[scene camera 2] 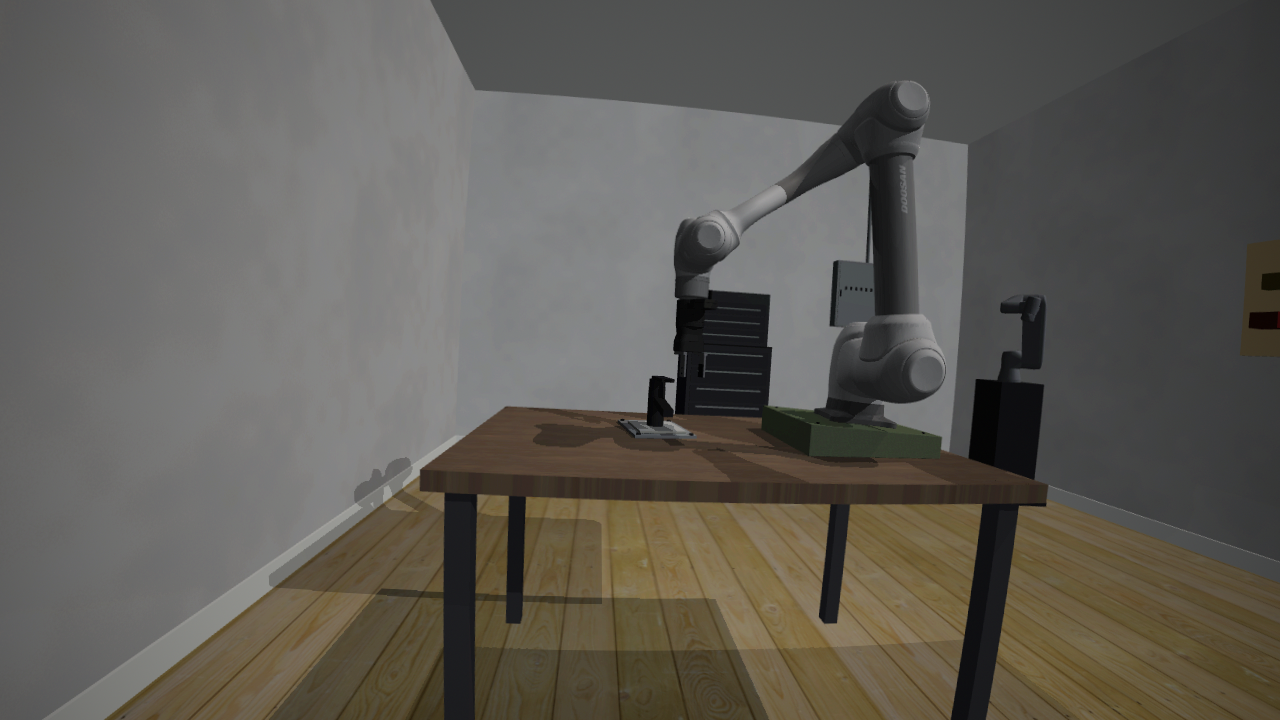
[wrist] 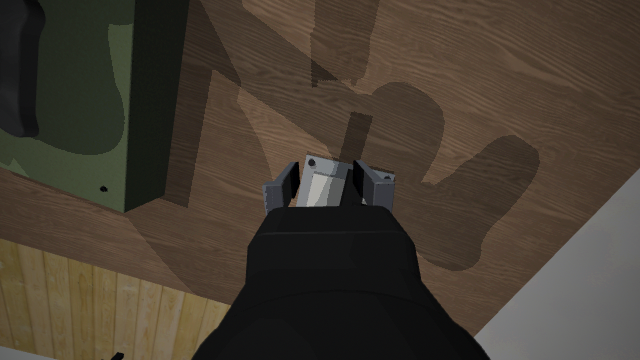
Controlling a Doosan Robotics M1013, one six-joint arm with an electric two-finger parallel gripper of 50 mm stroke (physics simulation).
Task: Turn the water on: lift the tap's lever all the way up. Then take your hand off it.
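Seen in the pictures: gripper, fingertip midpoint: (scene camera 2: 692, 377) (wrist: 326, 172); arm's base, link origin: (scene camera 2: 852, 420).
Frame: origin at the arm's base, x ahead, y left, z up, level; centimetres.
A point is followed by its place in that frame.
Observation:
The tap (scene camera 2: 657, 402) {x 55.4, y 5.4, z 2.3 cm} (wrist: 351, 190) {x 52.5, y 8.2, z 1.8 cm} is a small black upright fixture on a grey-white base plate (scene camera 2: 638, 431) (wrist: 327, 165) {x 48.5, y 8.3, z -5.6 cm}. In the scene view, a short piece sticks out to the right at its top and another piece sits lower on the same side. I cannot tell the lever's exact angle. My gripper (scene camera 2: 691, 365) {x 46.6, y 10.5, z 10.2 cm} (wrist: 326, 172) {x 46.6, y 10.5, z 10.2 cm} is open and empty, pointing down. In the scene view it is above and a little right of the tap, apart from it. In the wrist view, the gripper body hides much of the tap, and its dark part shows beside the right finger.
The wooden table (scene camera 2: 554, 465) {x 73.5, y 46.3, z -6.4 cm} (wrist: 500, 90) {x 66.8, y 33.6, z -6.4 cm} carries the arm's green base block (scene camera 2: 859, 440) {x 5.0, y 19.3, z -2.3 cm} (wrist: 75, 172) {x 14.9, y -11.1, z 0.7 cm} to the right of the tap in the scene view. A dark drawer cabinet (scene camera 2: 738, 380) stands behind the table. A smaller arm on a black pedestal (scene camera 2: 1006, 425) stands at the right.

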